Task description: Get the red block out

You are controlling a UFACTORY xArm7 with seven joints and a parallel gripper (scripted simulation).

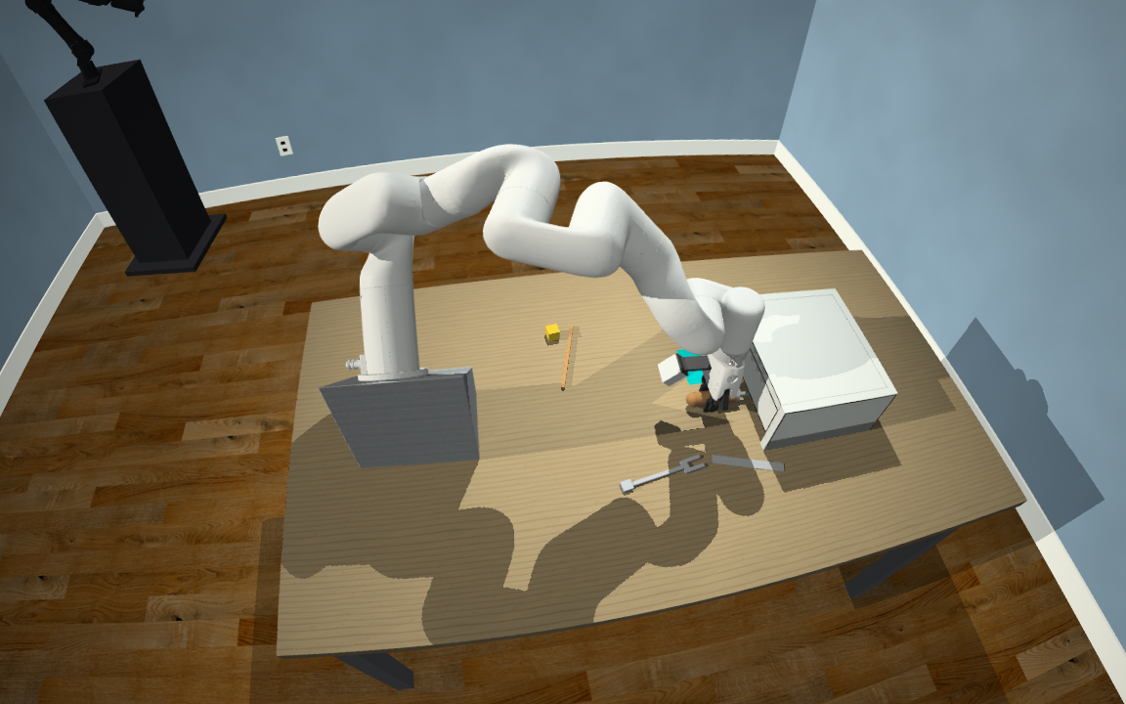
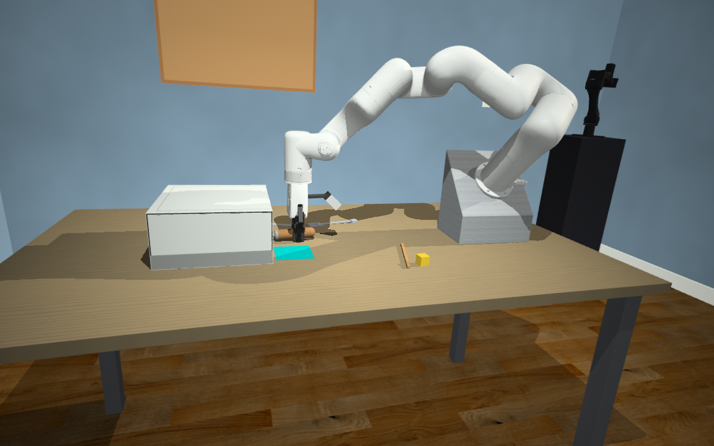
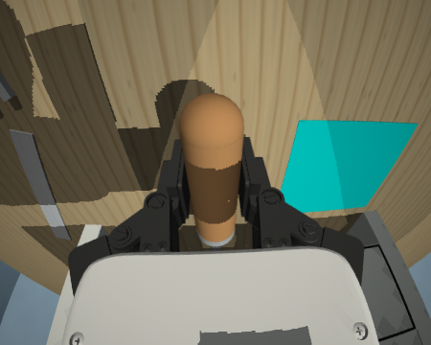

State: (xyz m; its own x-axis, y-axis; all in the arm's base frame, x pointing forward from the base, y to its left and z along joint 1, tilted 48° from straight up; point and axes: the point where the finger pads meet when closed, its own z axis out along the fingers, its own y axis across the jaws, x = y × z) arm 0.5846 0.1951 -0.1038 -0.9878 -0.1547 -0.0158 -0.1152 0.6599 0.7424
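Now: the teal square 10 cm to the left of my hand, 2 cm below it and 1 cm ahead of it. From my hand the other things lie so: grey forked tool (16 cm to the right, 12 cm behind, 2 cm below); hooked tool with wooden handle (12 cm ahead, 5 cm to the left, 1 cm below); flat grey bar (15 cm to the right, 6 cm ahead, 2 cm below).
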